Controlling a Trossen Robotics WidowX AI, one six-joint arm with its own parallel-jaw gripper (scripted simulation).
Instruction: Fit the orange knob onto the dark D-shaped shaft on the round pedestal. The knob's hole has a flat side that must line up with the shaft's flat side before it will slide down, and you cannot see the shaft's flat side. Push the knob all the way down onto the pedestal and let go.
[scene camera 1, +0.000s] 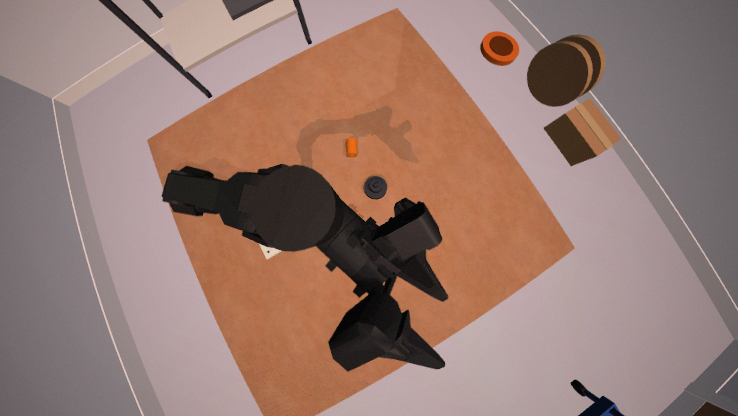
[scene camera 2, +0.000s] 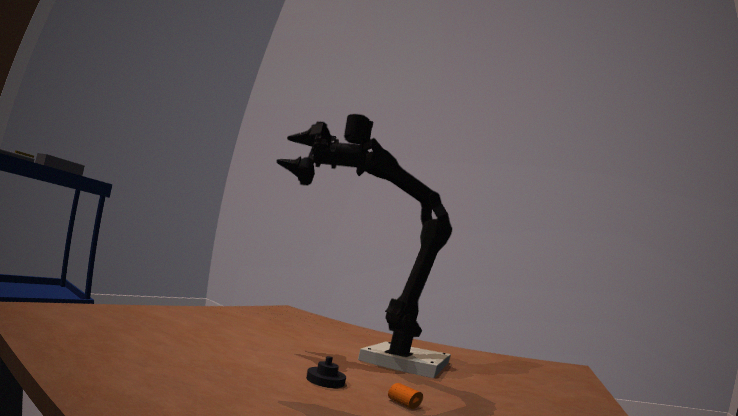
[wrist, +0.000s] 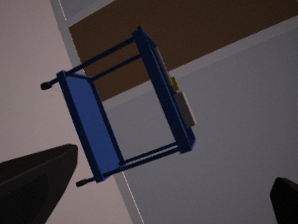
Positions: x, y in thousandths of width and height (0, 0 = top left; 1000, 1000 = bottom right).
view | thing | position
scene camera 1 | my gripper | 602, 787
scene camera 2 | my gripper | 383, 359
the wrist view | my gripper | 592, 770
